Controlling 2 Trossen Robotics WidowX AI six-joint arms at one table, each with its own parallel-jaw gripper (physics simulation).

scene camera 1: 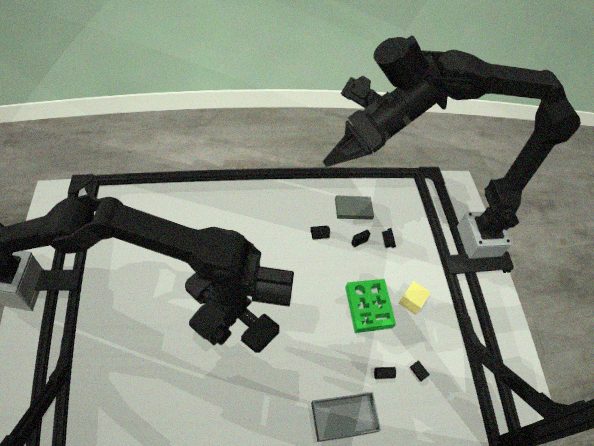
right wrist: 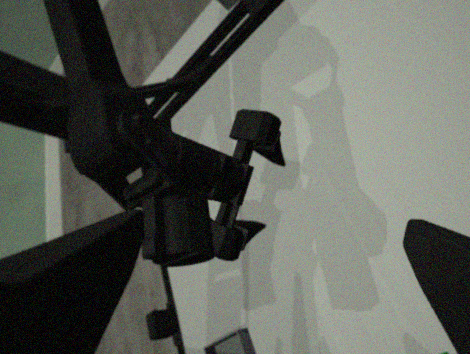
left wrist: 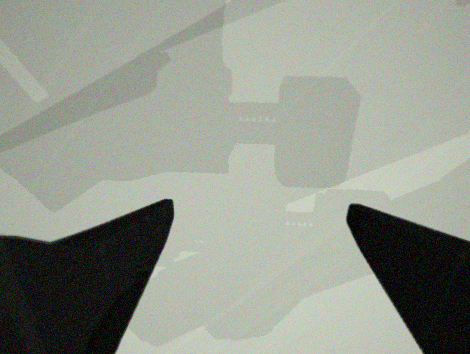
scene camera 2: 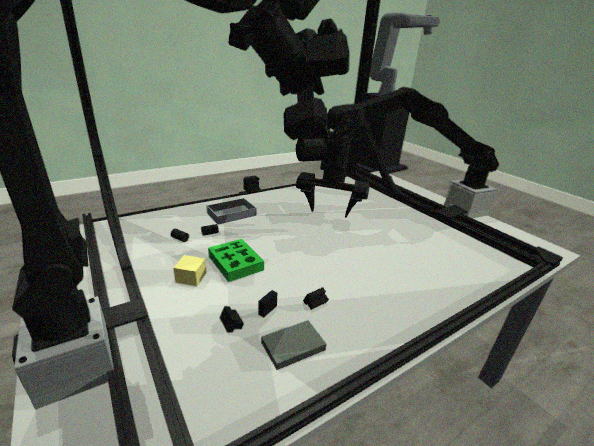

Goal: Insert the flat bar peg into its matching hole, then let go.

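Several black pegs lie apart from the green hole board (scene camera 1: 352, 317) (scene camera 2: 230, 270). A slab-like one (scene camera 1: 360, 238) (scene camera 2: 268, 303) looks like the flat bar, standing on edge on the table; the pegs are too small to be sure. The board's straight slot (scene camera 1: 382, 316) is at its lower right corner in scene camera 1 and looks empty. My left gripper (scene camera 2: 329, 214) (left wrist: 259, 209) is open and empty, pointing down above the table, well away from board and pegs. My right gripper (scene camera 1: 326, 163) is open and empty, held high near the frame's back edge.
A yellow block (scene camera 1: 414, 297) (scene camera 2: 190, 270) stands beside the board. Other pegs (scene camera 1: 320, 232) (scene camera 1: 388, 237) (scene camera 1: 385, 372) (scene camera 1: 419, 370) lie around it. A grey slab (scene camera 1: 354, 207) (scene camera 2: 294, 345) and a shallow grey tray (scene camera 1: 314, 420) (scene camera 2: 231, 218) lie on opposite sides. Black rails (scene camera 1: 255, 174) border the table.
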